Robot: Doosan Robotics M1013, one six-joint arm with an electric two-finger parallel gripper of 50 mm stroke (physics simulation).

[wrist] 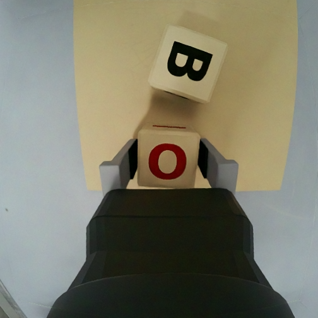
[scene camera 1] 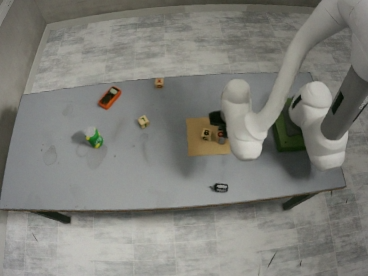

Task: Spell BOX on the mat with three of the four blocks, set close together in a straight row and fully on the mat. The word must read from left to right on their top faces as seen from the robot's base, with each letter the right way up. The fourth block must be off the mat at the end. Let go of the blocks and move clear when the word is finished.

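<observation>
The B block (scene camera 1: 206,133) (wrist: 188,64) lies on the tan mat (scene camera 1: 195,148) (wrist: 107,75), its letter sideways in the wrist view and the block turned askew to the O block. The O block (scene camera 1: 221,135) (wrist: 167,178) stands near the mat's edge on the robot's side, apart from the B block, its red O facing up. My gripper (wrist: 167,150) is open, its fingers on either side of the O block with narrow gaps. The X block (scene camera 1: 159,83) is off the mat by the table's far edge. A fourth block (scene camera 1: 143,121), its letter hard to read, lies left of the mat.
An orange multimeter (scene camera 1: 110,97) and a green-and-white can (scene camera 1: 93,137) are on the left of the table (scene camera 1: 125,175). A small black tool (scene camera 1: 220,187) lies below the mat. The green base plate (scene camera 1: 287,142) is at the right, under the arm.
</observation>
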